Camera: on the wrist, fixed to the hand. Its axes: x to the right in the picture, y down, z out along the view.
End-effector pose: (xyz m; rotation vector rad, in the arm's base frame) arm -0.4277 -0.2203 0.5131 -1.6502 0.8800 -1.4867
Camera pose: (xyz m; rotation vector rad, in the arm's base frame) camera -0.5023 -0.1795 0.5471 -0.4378 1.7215 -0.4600
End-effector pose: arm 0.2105 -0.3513 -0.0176 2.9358 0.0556 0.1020
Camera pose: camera 0.1781 -0.2902 0.0424 2.1334 -1.9864 0.5327
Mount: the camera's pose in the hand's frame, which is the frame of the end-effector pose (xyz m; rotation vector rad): -0.0257 -0.0486 -0.0732 -0.0932 0.1854 1.5330
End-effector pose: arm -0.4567 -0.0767 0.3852 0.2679 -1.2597 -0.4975
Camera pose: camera -0.4028 -0.1115 0.3199 -0.7109 -0.9282 0.7728
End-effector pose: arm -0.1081 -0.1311 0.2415 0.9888 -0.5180 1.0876
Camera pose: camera -0.0823 -0.0864 0.1659 0.2402 -1.2161 2.4244
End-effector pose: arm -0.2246 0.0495 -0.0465 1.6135 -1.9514 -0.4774
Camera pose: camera -0.1384 0.0698 -0.0231 -0.1766 -2.2824 0.2151
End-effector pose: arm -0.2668 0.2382 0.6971 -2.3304 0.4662 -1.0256
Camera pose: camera -0.3343 0.2647 0.7530 -1.2078 1.9215 -0.3752
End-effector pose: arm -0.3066 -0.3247 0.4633 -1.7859 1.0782 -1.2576
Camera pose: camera -0.3697 -0.2865 0.5176 -0.4285 1.9737 -0.3538
